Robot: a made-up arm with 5 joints.
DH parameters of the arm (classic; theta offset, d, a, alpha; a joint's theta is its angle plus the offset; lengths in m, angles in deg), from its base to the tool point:
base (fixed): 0 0 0.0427 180
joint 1: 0 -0.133 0.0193 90
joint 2: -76.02 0 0.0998 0
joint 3: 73.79 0 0.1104 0
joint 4: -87.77 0.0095 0 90
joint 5: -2.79 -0.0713 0 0
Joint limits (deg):
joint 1: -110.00..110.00
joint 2: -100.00..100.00
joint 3: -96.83..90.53
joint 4: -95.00..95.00
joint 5: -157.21..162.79
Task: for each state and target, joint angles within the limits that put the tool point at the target. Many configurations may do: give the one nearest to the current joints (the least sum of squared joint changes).
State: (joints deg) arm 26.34 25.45 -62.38 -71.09 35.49
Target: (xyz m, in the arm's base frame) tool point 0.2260 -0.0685 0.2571
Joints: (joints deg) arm 23.27 62.85 -79.04 -95.00 35.49
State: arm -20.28 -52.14 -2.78 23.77 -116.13
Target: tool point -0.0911 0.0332 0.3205
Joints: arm 9.98 -93.13 -22.24 19.21 -116.13
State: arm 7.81 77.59 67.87 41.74 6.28
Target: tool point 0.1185 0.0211 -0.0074
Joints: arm -8.62 57.55 34.66 28.00 6.28
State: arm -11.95 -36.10 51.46 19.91 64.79
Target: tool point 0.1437 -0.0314 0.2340
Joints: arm 22.42 -70.95 46.32 27.27 64.79
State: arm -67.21 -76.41 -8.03 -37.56 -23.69
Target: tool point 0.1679 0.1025 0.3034
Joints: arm -35.94 -25.91 12.87 -24.74 -23.69
